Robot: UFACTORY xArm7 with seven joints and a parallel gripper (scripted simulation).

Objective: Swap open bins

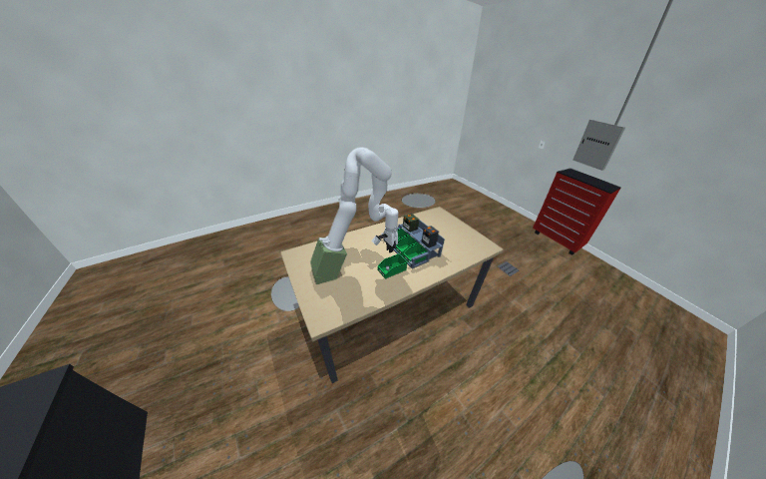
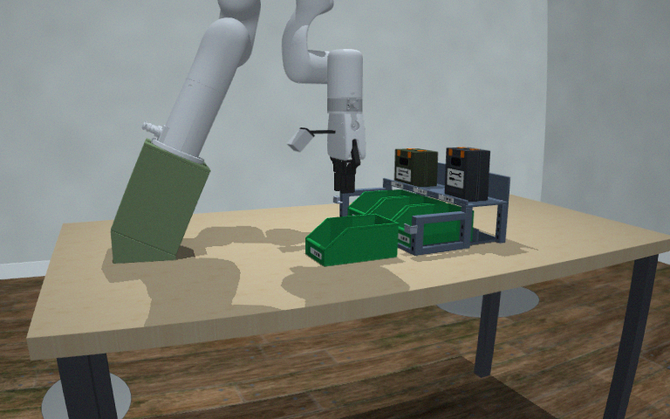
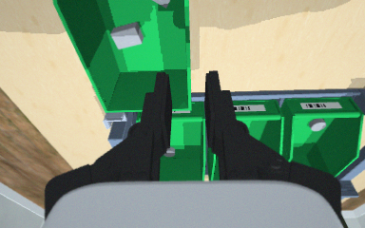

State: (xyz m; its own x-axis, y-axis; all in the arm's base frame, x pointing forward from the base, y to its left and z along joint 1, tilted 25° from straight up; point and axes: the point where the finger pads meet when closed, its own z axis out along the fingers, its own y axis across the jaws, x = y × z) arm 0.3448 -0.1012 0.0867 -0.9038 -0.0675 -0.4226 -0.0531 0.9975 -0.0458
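Right now the front lip is 15 cm below my hand, 12 cm ahead of it and 9 cm to the left of it.
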